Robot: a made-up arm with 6 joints.
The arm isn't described. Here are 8 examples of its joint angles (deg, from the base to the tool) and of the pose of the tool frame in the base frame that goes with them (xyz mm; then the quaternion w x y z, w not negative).
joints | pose
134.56 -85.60 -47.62 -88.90 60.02 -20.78 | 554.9 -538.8 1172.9 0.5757 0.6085 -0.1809 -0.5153
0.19 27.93 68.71 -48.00 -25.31 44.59 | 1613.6 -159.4 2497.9 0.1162 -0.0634 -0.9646 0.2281
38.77 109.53 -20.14 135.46 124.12 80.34 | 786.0 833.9 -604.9 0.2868 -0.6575 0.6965 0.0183
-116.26 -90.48 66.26 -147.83 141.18 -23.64 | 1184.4 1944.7 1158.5 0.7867 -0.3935 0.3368 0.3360
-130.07 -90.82 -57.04 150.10 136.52 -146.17 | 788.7 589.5 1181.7 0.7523 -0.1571 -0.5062 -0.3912
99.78 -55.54 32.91 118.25 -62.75 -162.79 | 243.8 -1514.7 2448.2 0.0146 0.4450 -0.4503 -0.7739
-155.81 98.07 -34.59 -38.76 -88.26 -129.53 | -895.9 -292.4 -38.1 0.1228 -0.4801 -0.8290 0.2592
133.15 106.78 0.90 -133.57 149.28 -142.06 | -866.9 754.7 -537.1 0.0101 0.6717 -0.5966 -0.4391
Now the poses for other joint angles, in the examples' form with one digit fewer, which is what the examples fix.
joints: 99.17 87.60 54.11 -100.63 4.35 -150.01
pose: -412 2200 67 0.576 -0.159 0.297 -0.745
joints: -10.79 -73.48 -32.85 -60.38 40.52 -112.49
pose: -717 7 1593 0.310 -0.625 0.352 0.623
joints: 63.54 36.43 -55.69 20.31 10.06 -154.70
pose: 658 783 1075 0.877 -0.158 -0.312 -0.330
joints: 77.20 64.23 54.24 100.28 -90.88 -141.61
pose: 563 2220 1438 0.278 -0.119 -0.936 -0.179
